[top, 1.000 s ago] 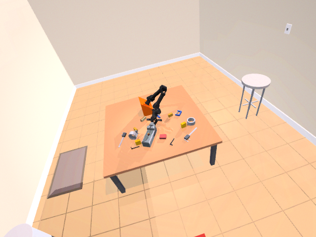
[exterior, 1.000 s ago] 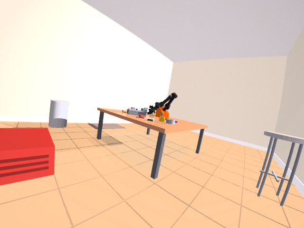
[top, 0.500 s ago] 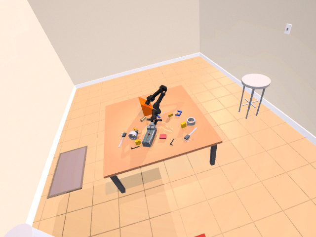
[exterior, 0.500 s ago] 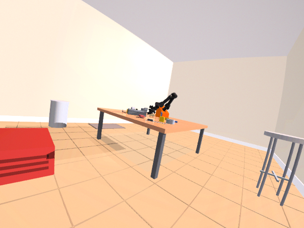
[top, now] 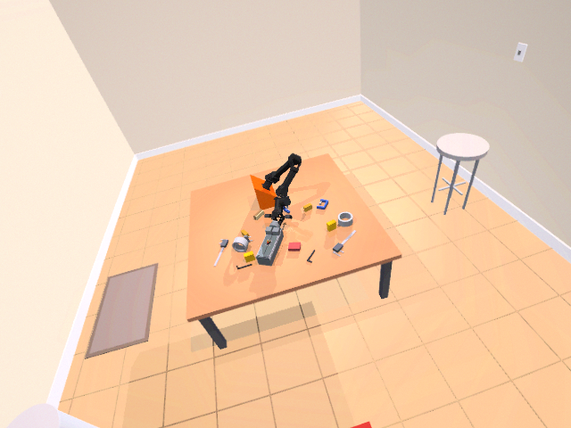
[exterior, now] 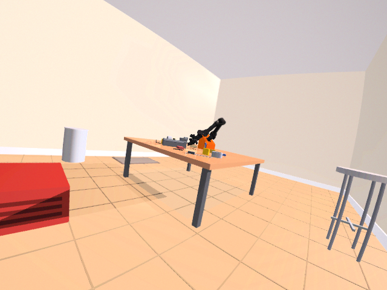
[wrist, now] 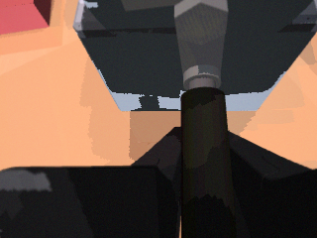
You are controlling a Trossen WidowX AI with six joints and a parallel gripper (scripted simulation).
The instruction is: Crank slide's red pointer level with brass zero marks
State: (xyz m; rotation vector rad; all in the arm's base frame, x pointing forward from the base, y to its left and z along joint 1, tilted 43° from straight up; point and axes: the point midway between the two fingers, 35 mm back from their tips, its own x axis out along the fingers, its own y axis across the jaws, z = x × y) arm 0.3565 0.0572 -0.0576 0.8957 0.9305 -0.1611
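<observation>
My gripper tip is 20 mm past the dark crank handle, 10 mm to the right of it and 30 mm below it. Round my gripper tip: red pointer 150 mm ahead, 90 mm to the right, 50 mm above; then red block 180 mm ahead, 70 mm to the left, 20 mm below.
</observation>
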